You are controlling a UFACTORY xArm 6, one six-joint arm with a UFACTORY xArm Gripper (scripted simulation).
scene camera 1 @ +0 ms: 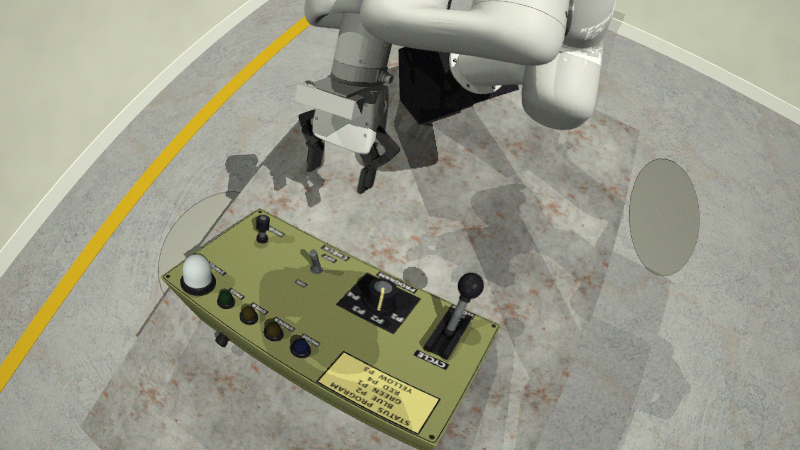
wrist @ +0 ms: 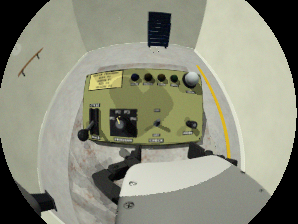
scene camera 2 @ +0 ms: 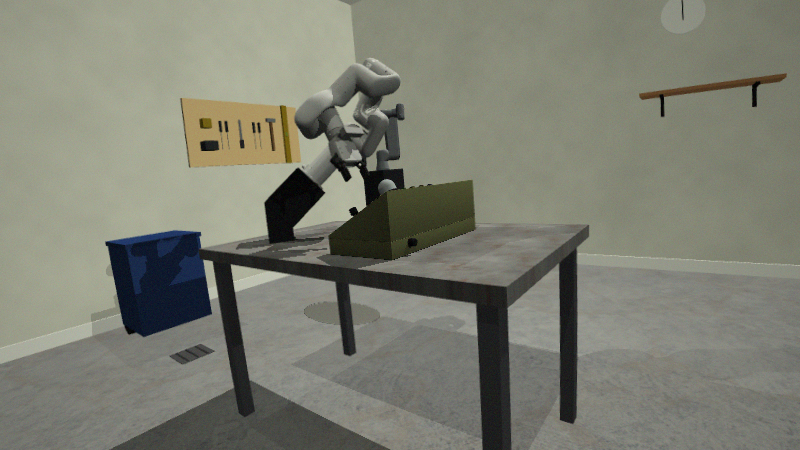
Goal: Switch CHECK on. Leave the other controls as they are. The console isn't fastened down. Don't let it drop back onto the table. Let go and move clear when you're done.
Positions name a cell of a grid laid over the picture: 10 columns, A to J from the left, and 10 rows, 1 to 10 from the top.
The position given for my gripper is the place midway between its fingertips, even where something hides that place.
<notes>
In view: my gripper (scene camera 1: E4) and an olive console (scene camera 1: E9).
The olive console shows as well in the wrist view (wrist: E5) and in scene camera 2 (scene camera 2: E5). My gripper shows as well in the wrist view (wrist: F7) and in scene camera 2 (scene camera 2: E4).
</notes>
